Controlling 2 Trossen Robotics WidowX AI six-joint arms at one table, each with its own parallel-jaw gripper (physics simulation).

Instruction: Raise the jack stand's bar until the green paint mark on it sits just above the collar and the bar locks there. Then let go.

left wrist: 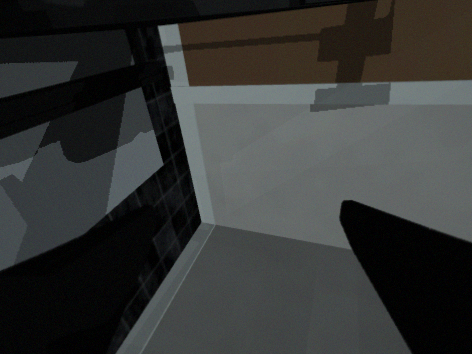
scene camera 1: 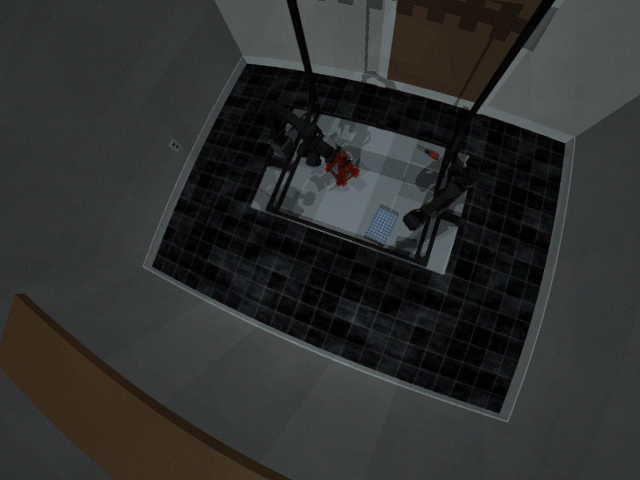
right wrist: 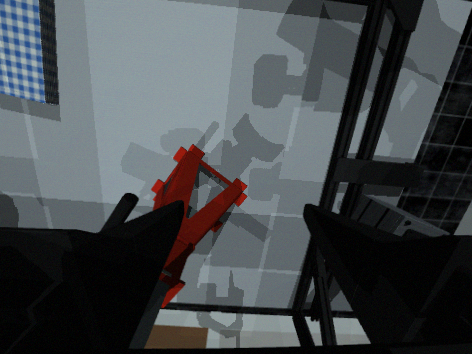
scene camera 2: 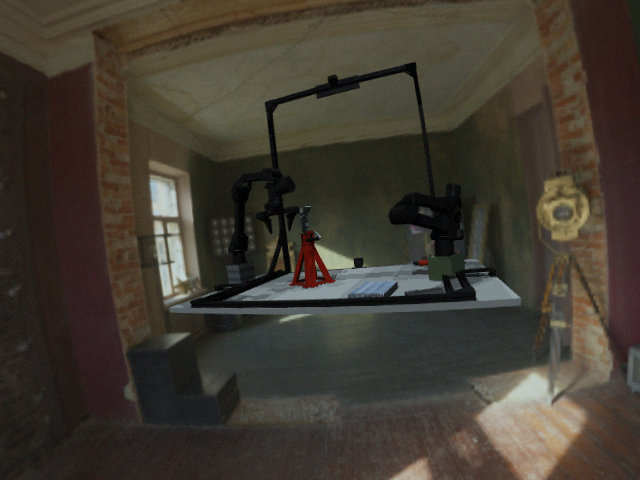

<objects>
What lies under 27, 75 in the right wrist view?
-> A blue checkered pad.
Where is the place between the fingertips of my right gripper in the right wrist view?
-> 245, 208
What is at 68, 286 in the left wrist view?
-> My left gripper.
</objects>
